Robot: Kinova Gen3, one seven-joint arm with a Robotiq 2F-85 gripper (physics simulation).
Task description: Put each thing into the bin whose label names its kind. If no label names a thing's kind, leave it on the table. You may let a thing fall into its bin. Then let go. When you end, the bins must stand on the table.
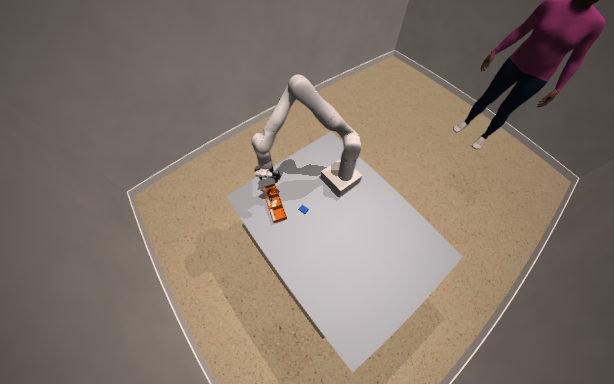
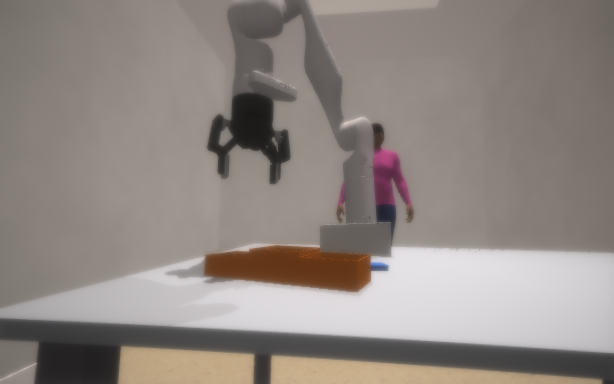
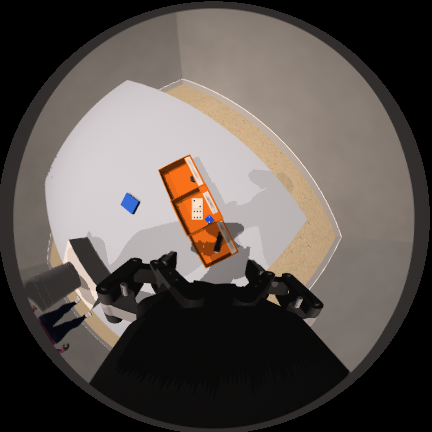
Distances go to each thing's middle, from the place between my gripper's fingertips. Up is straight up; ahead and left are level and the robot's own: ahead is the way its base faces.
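Relative to the joined orange bins [image 2: 293, 265], my hand is 140 mm above them, 40 mm short of them and 70 mm to the right of them.
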